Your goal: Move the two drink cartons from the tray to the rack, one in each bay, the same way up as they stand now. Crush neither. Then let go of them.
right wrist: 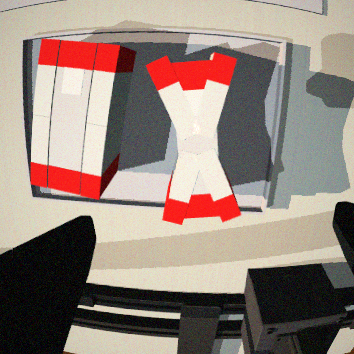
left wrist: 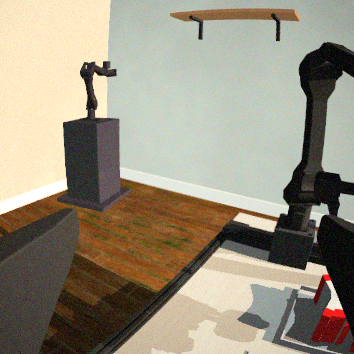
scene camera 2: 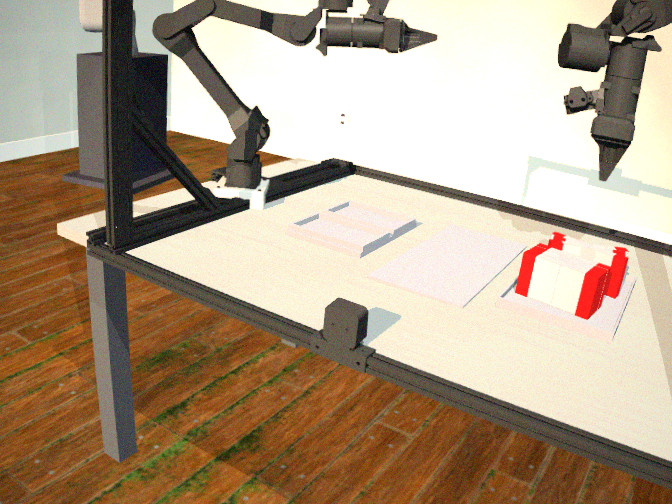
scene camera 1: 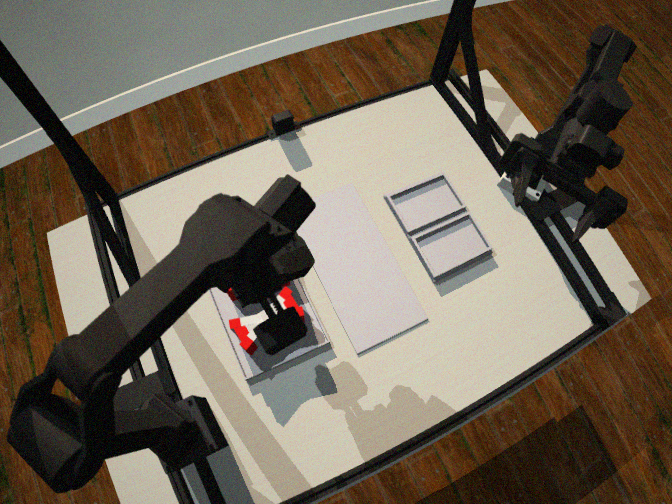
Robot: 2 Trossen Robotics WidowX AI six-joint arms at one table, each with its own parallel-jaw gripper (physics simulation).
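Frame: origin at the left arm's base, x ahead, y left, z up, level; centimetres.
Seen in the pictures: left gripper, fingertip midpoint: (left wrist: pixel 203 225) (scene camera 2: pixel 434 36) (scene camera 1: pixel 546 223); right gripper, fingertip midpoint: (right wrist: pixel 218 222) (scene camera 2: pixel 603 175) (scene camera 1: pixel 260 301); left arm's base, link origin: (scene camera 2: pixel 242 183); right arm's base, link origin: (right wrist: pixel 295 347) (left wrist: pixel 296 223) (scene camera 1: pixel 178 434).
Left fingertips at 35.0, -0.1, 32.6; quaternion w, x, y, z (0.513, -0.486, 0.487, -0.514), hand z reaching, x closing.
Observation:
Pixels of each thing's middle, then the offset from my left fingertips to it, as dx, dy, dz. "spot": a spot on its surface instead. Level surfaces: height alone.
- left carton, body centre: (right wrist: pixel 82 112) (scene camera 2: pixel 562 280) +19.5, -37.2, -32.2
- right carton, body centre: (right wrist: pixel 195 133) (scene camera 2: pixel 584 264) (scene camera 1: pixel 268 321) (left wrist: pixel 331 308) +25.9, -29.6, -32.2
- two-bay rack, body centre: (scene camera 2: pixel 354 225) (scene camera 1: pixel 438 223) -12.0, -12.3, -35.2
- flat white mat, surface height: dz -35.8
- small black block, surface spot: (scene camera 2: pixel 345 325) (scene camera 1: pixel 278 118) spot: -13.7, -56.1, -32.7
Two white drink cartons with red ends lie in the grey tray (right wrist: pixel 285 105) (scene camera 1: pixel 289 361) (scene camera 2: pixel 534 305). In the right wrist view the left carton (right wrist: pixel 70 119) is a straight box. The right carton (right wrist: pixel 197 140) is pinched in at its middle into an hourglass shape. The cartons show as red and white patches in scene camera 1 (scene camera 1: pixel 243 336), and one shows in scene camera 2 (scene camera 2: pixel 551 277) and in the left wrist view (left wrist: pixel 326 326). My right gripper (scene camera 1: pixel 279 327) (right wrist: pixel 218 222) is open and empty, above the tray. My left gripper (scene camera 1: pixel 549 205) (scene camera 2: pixel 426 36) (left wrist: pixel 203 225) is open and empty, high beside the table's edge. The two-bay rack (scene camera 1: pixel 436 223) (scene camera 2: pixel 379 244) holds nothing.
A flat white mat (scene camera 1: pixel 361 265) (scene camera 2: pixel 454 262) lies between the tray and the rack. A small black block (scene camera 1: pixel 283 121) (scene camera 2: pixel 345 325) sits on the table's edge. Black frame posts (scene camera 1: pixel 456 45) (scene camera 2: pixel 116 125) stand at the table's corners.

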